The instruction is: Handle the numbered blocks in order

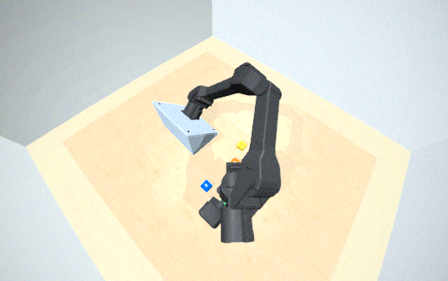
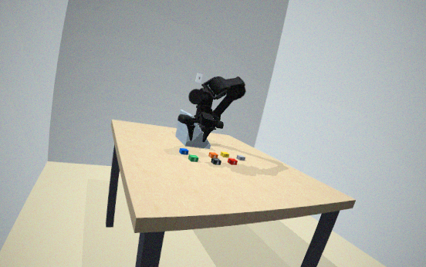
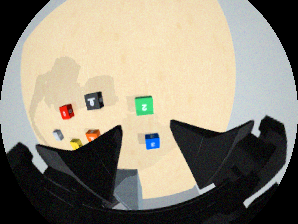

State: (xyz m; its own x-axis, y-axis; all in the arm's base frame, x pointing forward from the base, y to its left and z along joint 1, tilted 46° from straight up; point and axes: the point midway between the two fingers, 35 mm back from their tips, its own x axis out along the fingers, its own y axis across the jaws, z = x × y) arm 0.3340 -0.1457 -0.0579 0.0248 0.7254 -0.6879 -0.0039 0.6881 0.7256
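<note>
My gripper tip is 9 cm past the blue block, 7 cm above it and 1 cm to the left of it. Also, from my gripper tip: orange block (13 cm to the left, 7 cm below, 6 cm behind); then green block (7 cm below); then dark grey block (10 cm to the left, 7 cm below, 2 cm ahead).
</note>
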